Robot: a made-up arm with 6 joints. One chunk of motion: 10 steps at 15 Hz.
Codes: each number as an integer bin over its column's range. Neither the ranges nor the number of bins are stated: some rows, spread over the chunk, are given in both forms.
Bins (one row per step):
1: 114 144 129 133 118 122
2: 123 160 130 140 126 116
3: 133 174 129 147 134 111
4: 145 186 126 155 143 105
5: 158 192 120 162 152 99
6: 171 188 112 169 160 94
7: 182 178 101 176 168 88
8: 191 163 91 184 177 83
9: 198 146 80 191 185 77
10: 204 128 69 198 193 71
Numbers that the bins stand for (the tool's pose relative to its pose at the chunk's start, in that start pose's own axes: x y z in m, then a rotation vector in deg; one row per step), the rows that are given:
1: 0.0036 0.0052 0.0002 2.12 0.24 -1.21
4: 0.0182 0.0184 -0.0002 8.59 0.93 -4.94
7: 0.0356 0.0158 -0.0042 14.76 1.61 -8.67
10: 0.0460 0.0002 -0.0092 21.24 2.30 -12.41
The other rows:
2: 0.0079 0.0102 0.0004 4.18 0.46 -2.53
3: 0.0126 0.0146 0.0002 6.24 0.68 -3.62
5: 0.0244 0.0202 -0.0012 10.65 1.17 -6.26
6: 0.0305 0.0190 -0.0024 12.71 1.39 -7.36
8: 0.0399 0.0111 -0.0057 17.12 1.86 -9.77
9: 0.0432 0.0058 -0.0075 19.18 2.08 -11.09

